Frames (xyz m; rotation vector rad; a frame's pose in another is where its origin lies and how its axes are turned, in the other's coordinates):
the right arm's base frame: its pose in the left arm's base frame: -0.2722 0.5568 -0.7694 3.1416 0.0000 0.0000
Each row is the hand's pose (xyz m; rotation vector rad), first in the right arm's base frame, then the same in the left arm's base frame.
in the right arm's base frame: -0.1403 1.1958 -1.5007 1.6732 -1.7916 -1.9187
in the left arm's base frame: -0.4125 -0.6390 0.7313 -0.0340 -1.4666 1.3694
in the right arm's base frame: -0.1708 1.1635 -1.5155 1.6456 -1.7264 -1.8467
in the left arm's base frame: -0.4430 -0.6067 0.7461 -0.1484 -1.4497 1.3552
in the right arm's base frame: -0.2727 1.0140 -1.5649 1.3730 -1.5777 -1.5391
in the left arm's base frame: -0.5449 -0.4572 0.7955 -0.6481 -1.3750 1.4095
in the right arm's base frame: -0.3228 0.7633 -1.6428 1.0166 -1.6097 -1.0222
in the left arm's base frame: -0.5950 -0.2065 0.8734 -1.1831 -1.0484 1.6509
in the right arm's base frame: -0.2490 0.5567 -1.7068 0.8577 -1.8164 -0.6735
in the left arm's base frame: -0.5212 0.0001 0.9374 -1.2660 -0.7170 1.9337
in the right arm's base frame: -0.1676 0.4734 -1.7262 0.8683 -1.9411 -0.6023
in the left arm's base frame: -0.4398 0.0834 0.9568 -1.1627 -0.6304 2.0317
